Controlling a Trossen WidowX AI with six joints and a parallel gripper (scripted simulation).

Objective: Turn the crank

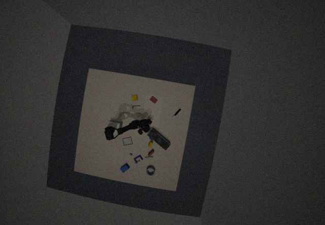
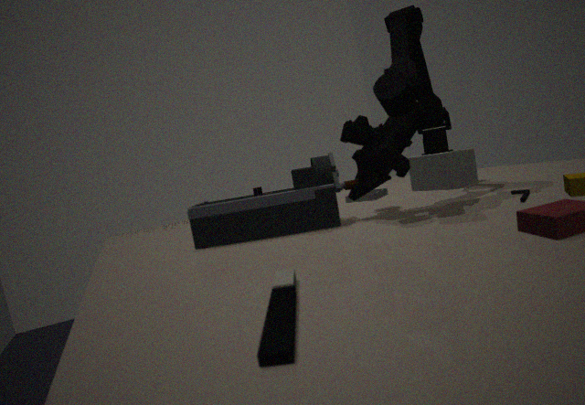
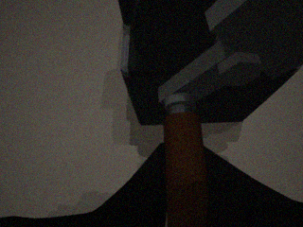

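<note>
Now: the brown crank handle 20 mm behind my gripper tip, 10 mm to the left of it and 30 mm above it. Round my gripper tip: red pointer: 150 mm ahead, 70 mm to the right, 40 mm above; grey plate: 190 mm behind, 240 mm to the right, 40 mm below; blue piece: 110 mm behind, 550 mm to the right, 20 mm below.
</note>
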